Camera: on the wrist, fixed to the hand. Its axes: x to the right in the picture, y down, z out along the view.
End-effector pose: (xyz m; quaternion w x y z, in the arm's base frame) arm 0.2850 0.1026 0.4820 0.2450 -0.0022 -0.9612 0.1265
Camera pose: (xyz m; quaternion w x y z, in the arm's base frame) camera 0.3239 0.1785 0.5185 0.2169 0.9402 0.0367 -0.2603
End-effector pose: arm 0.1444 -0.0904 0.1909 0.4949 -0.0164 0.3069 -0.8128
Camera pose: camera 0.1776 -0.0680 0.1072 0.8477 0.2318 -0.0394 0.4755
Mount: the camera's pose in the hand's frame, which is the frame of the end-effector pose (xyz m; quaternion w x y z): -0.0120 0.0623 -0.0677 0.0171 0.0147 -0.0991 0.9948
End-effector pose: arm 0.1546 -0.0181 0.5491 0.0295 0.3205 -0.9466 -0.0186
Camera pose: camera 0.1310 0.0375 0.6195 0.0795 0.9376 0.3382 -0.0112
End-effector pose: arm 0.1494 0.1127 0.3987 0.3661 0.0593 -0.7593 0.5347
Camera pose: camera 0.1614 0.1932 0.3542 0.6018 0.6960 0.1004 -0.3786
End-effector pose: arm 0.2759 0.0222 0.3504 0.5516 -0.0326 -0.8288 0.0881
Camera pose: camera 0.3402 0.0890 0.3536 0.1599 0.8082 0.0351 -0.5657
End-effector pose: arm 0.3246 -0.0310 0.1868 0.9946 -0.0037 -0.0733 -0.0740
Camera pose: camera 0.3319 0.0311 0.1183 0.0834 -0.0657 -0.0972 0.9896
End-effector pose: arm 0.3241 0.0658 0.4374 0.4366 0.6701 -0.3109 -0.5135
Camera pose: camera 0.3877 0.0677 0.5049 0.4776 -0.3423 -0.7228 0.3637
